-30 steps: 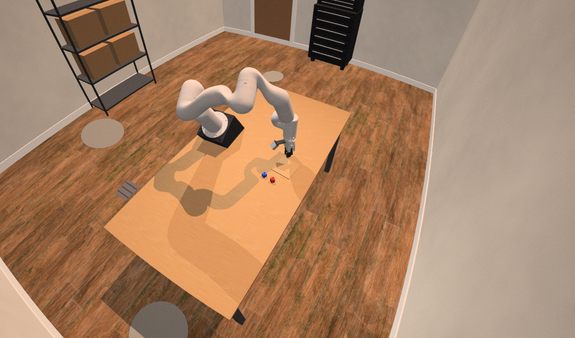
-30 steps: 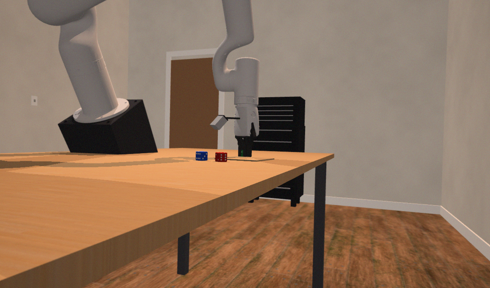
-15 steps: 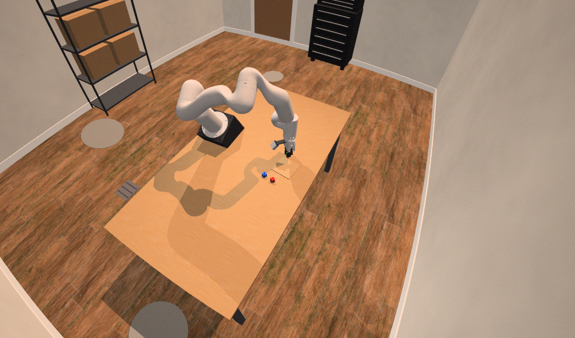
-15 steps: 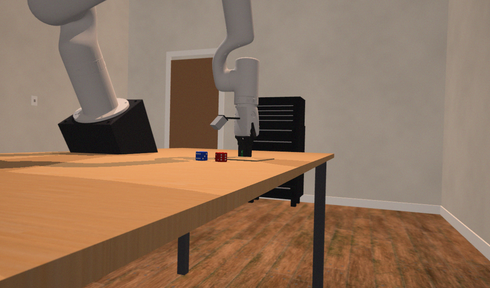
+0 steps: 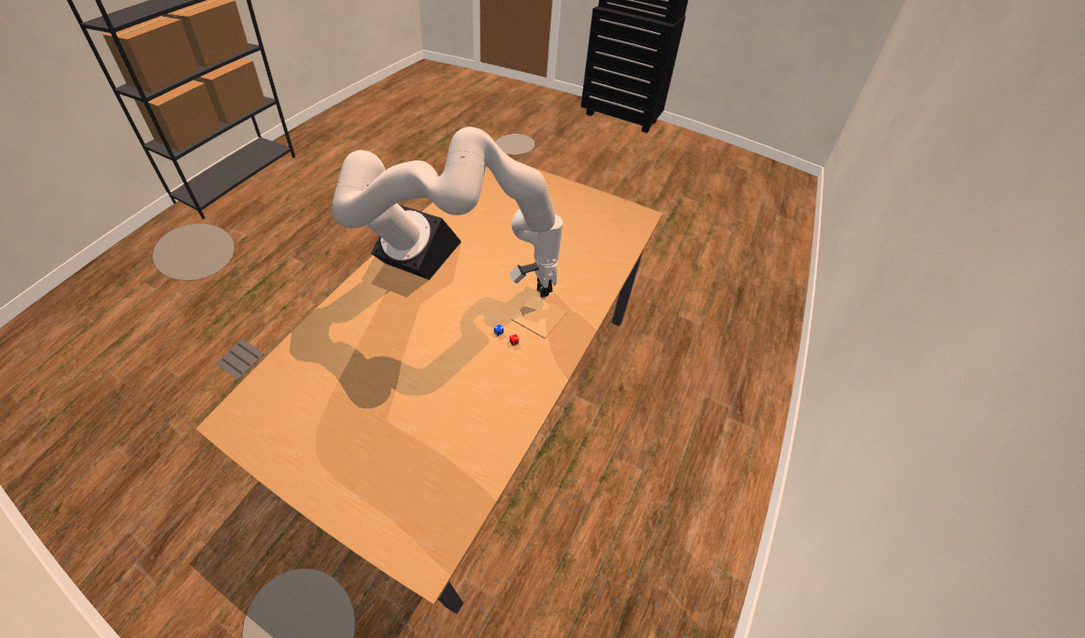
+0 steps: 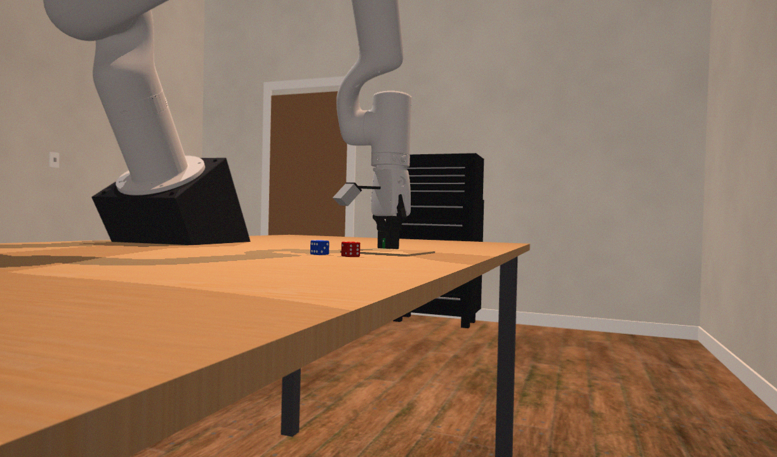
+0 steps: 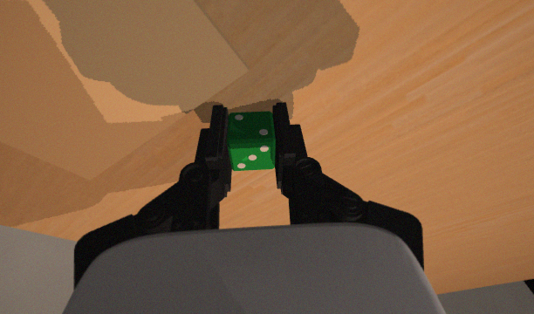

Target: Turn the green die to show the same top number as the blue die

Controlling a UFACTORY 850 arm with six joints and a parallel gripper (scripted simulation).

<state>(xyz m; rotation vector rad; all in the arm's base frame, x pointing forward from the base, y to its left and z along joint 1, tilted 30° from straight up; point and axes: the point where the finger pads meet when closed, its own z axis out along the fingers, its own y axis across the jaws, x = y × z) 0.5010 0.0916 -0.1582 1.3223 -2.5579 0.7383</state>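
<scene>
Now: the tan mat 50 mm ahead of my hand, 100 mm to the right of it and 20 mm below it. Round my hand: blue die 30 mm behind, 240 mm to the right, 10 mm below; then red die 30 mm ahead, 240 mm to the right, 10 mm below; then green die 10 mm below.
</scene>
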